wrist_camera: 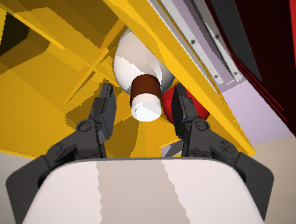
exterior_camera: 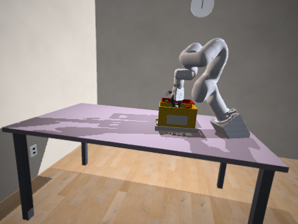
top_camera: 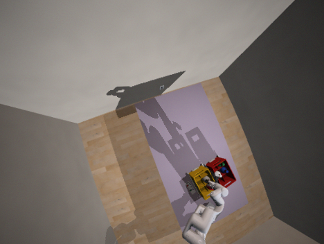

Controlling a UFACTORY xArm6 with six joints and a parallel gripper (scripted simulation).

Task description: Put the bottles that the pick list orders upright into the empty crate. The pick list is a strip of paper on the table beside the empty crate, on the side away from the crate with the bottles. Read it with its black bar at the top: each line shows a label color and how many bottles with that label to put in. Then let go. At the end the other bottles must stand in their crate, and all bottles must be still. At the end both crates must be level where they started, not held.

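My gripper is now 15 cm short of the green-label bottle, 19 cm to the left of it and 7 cm above it. Also, from my hand: red crate 5 cm ahead, 18 cm to the right, 7 cm below; white bottle 7 cm below; yellow crate 2 cm behind, 4 cm to the left, 7 cm below.
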